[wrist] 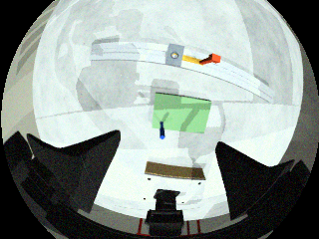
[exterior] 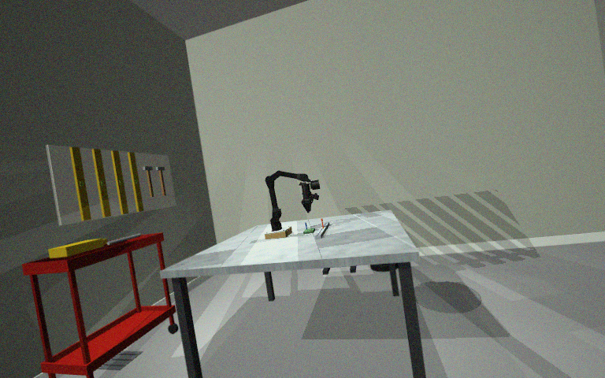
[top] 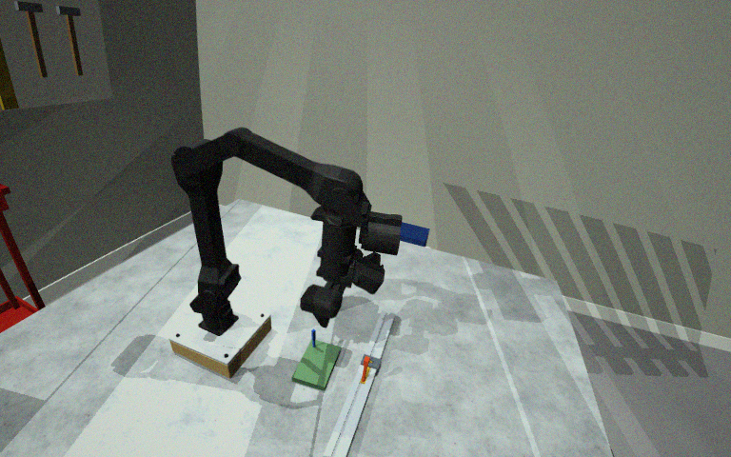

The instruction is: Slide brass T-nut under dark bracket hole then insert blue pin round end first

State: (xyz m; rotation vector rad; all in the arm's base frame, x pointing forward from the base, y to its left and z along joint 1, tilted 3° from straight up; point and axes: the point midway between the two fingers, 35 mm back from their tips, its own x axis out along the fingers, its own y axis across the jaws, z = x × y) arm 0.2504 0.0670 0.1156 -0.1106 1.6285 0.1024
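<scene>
Right now the blue pin is 11 cm below my gripper tip and 4 cm behind it. Also, from my gripper tip: aluminum rail (12 cm below, 10 cm ahead, 1 cm to the right); then green tray (13 cm below, 2 cm behind, 1 cm to the right); then brass T-nut (9 cm below, 9 cm ahead, 1 cm to the right).
</scene>
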